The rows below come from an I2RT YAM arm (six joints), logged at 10 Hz.
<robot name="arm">
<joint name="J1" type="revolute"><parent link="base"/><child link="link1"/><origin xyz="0 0 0.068"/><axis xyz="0 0 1"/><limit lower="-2.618" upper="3.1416"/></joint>
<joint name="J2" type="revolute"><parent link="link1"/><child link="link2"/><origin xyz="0.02 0.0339 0.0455"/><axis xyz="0 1 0"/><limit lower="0" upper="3.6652"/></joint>
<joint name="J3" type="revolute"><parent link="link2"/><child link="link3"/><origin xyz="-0.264 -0.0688 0"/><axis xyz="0 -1 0"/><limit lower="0" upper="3.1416"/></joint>
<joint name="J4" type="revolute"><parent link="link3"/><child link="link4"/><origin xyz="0.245 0.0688 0.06"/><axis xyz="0 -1 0"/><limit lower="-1.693" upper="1.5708"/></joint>
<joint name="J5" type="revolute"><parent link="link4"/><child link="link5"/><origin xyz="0.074 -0.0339 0.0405"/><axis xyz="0 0 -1"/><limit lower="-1.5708" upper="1.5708"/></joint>
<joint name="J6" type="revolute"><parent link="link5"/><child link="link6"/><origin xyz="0.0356 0 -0.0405"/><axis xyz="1 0 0"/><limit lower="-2.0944" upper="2.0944"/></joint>
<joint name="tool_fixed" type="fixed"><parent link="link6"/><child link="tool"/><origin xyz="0 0 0" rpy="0 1.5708 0"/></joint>
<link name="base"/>
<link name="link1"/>
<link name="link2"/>
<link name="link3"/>
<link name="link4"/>
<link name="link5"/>
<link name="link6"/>
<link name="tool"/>
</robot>
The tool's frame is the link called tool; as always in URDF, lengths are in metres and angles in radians.
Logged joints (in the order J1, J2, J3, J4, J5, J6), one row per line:
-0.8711 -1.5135 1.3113 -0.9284 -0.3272 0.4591
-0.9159 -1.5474 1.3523 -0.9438 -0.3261 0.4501
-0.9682 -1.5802 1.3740 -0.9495 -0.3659 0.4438
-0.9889 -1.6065 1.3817 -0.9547 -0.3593 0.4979
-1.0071 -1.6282 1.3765 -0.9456 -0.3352 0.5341
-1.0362 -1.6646 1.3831 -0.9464 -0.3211 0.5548
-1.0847 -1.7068 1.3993 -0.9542 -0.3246 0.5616
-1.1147 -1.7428 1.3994 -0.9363 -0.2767 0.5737
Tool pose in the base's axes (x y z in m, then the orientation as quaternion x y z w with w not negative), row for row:
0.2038 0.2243 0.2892 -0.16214 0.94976 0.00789 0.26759
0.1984 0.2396 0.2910 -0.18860 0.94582 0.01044 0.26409
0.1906 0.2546 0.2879 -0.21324 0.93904 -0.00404 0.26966
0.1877 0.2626 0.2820 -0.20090 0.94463 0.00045 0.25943
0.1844 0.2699 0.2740 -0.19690 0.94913 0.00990 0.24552
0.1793 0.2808 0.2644 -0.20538 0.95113 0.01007 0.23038
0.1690 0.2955 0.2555 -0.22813 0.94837 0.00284 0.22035
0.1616 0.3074 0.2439 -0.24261 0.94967 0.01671 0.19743
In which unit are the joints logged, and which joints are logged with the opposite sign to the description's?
The joints are logged in radians. Opposite sign: J1, J2, J5.
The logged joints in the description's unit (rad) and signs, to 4 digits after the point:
0.8711 1.5135 1.3113 -0.9284 0.3272 0.4591
0.9159 1.5474 1.3523 -0.9438 0.3261 0.4501
0.9682 1.5802 1.3740 -0.9495 0.3659 0.4438
0.9889 1.6065 1.3817 -0.9547 0.3593 0.4979
1.0071 1.6282 1.3765 -0.9456 0.3352 0.5341
1.0362 1.6646 1.3831 -0.9464 0.3211 0.5548
1.0847 1.7068 1.3993 -0.9542 0.3246 0.5616
1.1147 1.7428 1.3994 -0.9363 0.2767 0.5737

